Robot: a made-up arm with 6 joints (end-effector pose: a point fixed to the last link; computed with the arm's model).
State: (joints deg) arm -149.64 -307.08 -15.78 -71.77 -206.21 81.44
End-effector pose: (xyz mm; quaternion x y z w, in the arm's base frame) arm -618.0 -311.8 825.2 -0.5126 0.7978 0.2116 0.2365
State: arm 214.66 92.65 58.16 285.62 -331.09 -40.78
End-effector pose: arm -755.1 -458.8 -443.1 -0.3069 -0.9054 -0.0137 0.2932
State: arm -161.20 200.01 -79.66 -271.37 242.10 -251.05
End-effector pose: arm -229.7 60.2 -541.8 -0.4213 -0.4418 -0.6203 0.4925
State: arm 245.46 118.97 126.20 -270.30 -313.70 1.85
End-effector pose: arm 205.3 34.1 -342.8 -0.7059 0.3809 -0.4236 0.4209
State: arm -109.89 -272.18 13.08 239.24 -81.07 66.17
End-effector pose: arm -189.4 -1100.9 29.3 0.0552 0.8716 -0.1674 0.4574
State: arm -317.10 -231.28 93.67 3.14 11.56 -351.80
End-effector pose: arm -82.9 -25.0 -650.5 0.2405 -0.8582 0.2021 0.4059
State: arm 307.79 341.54 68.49 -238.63 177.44 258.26
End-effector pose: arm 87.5 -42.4 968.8 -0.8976 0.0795 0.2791 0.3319
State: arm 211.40 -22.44 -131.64 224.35 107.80 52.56
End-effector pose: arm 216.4 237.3 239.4 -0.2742 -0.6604 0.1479 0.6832
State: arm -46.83 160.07 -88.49 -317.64 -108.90 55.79
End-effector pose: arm 350.1 -496.7 -42.4 -0.0070 -0.4685 0.0675 0.8809
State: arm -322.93 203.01 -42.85 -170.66 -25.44 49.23
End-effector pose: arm -72.8 6.6 -1001.2 0.9819 -0.1802 -0.0570 0.0104
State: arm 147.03 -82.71 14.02 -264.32 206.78 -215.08
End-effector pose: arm 779.4 -447.5 422.2 -0.5100 0.6175 0.5890 0.1080
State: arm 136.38 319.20 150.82 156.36 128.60 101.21
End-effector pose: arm -119.6 -17.6 617.0 0.2046 -0.1225 0.5532 0.7982
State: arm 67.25 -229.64 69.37 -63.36 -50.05 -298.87
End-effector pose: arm -49.8 309.3 -796.9 0.4740 -0.7972 -0.3311 0.1735
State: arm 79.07 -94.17 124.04 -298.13 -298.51 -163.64
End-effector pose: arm -213.0 -140.9 674.0 -0.4512 -0.4389 -0.0373 0.7761
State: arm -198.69 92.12 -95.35 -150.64 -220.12 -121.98
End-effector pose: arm -402.1 161.0 575.1 -0.8657 0.3848 -0.2567 0.1911
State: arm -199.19 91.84 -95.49 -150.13 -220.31 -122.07
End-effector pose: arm -397.8 164.8 577.3 -0.8662 0.3848 -0.2547 0.1918
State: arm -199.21 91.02 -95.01 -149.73 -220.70 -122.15
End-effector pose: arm -394.9 165.3 585.4 -0.8672 0.3818 -0.2540 0.1942
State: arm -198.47 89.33 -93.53 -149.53 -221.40 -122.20
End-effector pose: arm -394.0 160.5 602.8 -0.8689 0.3742 -0.2555 0.1995
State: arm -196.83 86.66 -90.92 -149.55 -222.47 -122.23
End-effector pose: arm -394.4 149.3 631.0 -0.8714 0.3607 -0.2594 0.2080
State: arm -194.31 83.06 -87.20 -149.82 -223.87 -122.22
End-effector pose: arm -394.7 131.5 669.3 -0.8742 0.3420 -0.2655 0.2199
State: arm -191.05 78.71 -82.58 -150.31 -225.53 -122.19
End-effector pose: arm -392.4 108.0 715.6 -0.8768 0.3188 -0.2730 0.2347
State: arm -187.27 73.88 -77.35 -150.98 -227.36 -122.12
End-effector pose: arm -385.6 80.9 766.6 -0.8785 0.2928 -0.2811 0.2519
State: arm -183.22 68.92 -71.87 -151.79 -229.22 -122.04
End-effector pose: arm -373.8 52.7 818.3 -0.8791 0.2654 -0.2891 0.2703
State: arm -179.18 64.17 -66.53 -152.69 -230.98 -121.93
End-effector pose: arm -357.7 26.3 866.7 -0.8784 0.2391 -0.2963 0.2889
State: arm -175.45 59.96 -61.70 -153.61 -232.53 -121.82
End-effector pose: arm -339.9 3.7 908.6 -0.8766 0.2155 -0.3023 0.3062
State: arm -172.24 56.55 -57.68 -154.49 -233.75 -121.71
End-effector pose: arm -323.2 -14.1 941.7 -0.8743 0.1960 -0.3070 0.3209
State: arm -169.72 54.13 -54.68 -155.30 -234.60 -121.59
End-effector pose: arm -310.6 -27.5 964.9 -0.8719 0.1817 -0.3106 0.3322
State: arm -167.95 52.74 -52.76 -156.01 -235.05 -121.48
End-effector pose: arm -303.7 -37.2 978.3 -0.8699 0.1729 -0.3134 0.3395
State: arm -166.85 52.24 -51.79 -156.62 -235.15 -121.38
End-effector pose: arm -302.4 -44.4 983.6 -0.8685 0.1688 -0.3155 0.3431
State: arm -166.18 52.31 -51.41 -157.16 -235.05 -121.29
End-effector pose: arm -304.8 -50.1 983.9 -0.8674 0.1676 -0.3174 0.3446
